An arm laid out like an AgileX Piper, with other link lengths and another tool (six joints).
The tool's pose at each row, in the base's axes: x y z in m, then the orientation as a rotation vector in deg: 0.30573 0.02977 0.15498 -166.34 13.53 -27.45; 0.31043 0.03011 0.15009 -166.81 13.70 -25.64; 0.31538 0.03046 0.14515 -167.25 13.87 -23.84; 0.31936 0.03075 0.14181 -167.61 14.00 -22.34; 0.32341 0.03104 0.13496 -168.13 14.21 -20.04; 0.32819 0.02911 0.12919 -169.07 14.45 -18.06; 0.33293 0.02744 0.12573 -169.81 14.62 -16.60; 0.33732 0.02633 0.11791 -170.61 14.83 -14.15; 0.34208 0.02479 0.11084 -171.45 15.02 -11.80; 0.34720 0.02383 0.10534 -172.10 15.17 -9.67; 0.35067 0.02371 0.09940 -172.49 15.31 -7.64; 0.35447 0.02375 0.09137 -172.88 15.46 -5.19; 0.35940 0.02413 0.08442 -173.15 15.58 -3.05; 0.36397 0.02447 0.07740 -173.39 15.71 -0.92
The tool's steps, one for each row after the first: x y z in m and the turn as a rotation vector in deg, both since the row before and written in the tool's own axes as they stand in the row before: 0.00286 0.00011 0.00616 -0.32 -1.22 0.17; 0.00321 0.00004 0.00622 -0.31 -1.21 0.17; 0.00285 -0.00014 0.00435 -0.27 -1.00 0.14; 0.00214 0.00052 0.00765 -0.40 -1.53 0.22; 0.00369 0.00230 0.00640 -0.86 -1.31 0.14; 0.00420 0.00153 0.00415 -0.70 -0.96 0.09; 0.00305 0.00172 0.00833 -0.75 -1.60 0.16; 0.00384 0.00184 0.00754 -0.82 -1.52 0.13; 0.00449 0.00088 0.00604 -0.66 -1.38 0.12; 0.00282 0.00031 0.00627 -0.42 -1.31 0.13; 0.00310 0.00030 0.00832 -0.46 -1.58 0.16; 0.00443 -0.00042 0.00728 -0.36 -1.38 0.13; 0.00426 -0.00037 0.00721 -0.35 -1.37 0.14
